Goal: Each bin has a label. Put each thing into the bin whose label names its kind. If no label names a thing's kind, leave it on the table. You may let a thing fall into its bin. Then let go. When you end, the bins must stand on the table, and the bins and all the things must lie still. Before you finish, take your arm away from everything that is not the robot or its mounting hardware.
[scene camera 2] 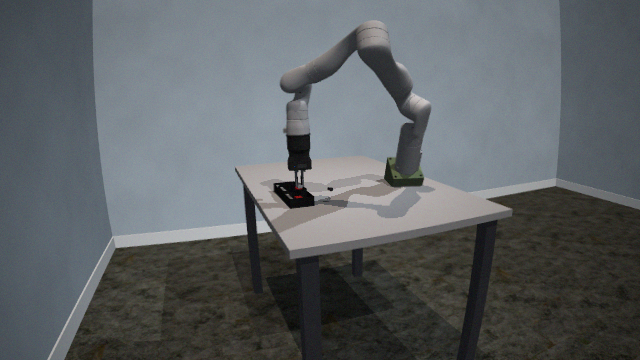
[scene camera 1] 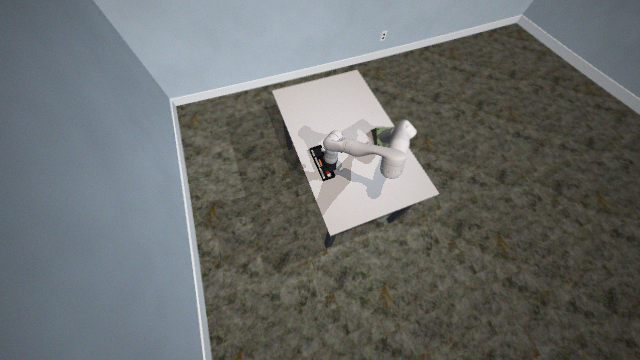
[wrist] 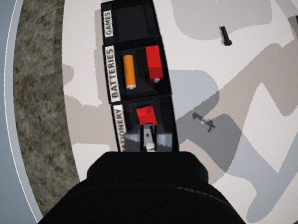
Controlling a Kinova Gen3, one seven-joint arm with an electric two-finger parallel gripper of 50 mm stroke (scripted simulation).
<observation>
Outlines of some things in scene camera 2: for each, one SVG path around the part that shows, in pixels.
My gripper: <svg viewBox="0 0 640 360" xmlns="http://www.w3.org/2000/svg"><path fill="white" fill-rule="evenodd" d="M310 135L287 136L287 150L289 152L288 170L295 172L296 187L298 187L298 170L301 170L301 184L304 187L303 172L312 169L309 156Z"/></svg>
A black bin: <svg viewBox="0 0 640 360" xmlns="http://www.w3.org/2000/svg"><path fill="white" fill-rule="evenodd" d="M274 183L274 192L290 209L315 206L314 196L305 187L295 190L295 181Z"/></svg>
</observation>
